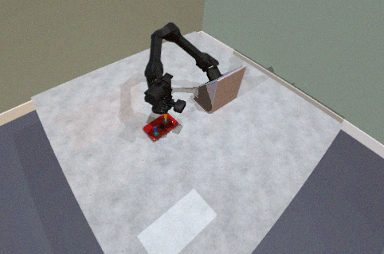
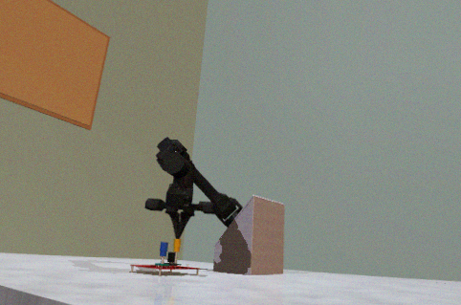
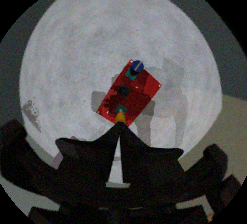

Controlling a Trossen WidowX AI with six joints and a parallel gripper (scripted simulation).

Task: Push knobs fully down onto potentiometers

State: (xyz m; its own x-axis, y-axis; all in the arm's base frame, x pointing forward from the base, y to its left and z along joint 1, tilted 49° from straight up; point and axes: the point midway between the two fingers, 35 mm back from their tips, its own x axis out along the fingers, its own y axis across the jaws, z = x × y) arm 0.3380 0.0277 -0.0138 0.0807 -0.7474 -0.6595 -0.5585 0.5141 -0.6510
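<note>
Now: the yellow knob 20 mm below my gripper tip. Round my gripper tip: blue knob: 80 mm ahead, 40 mm to the left, 20 mm below.
</note>
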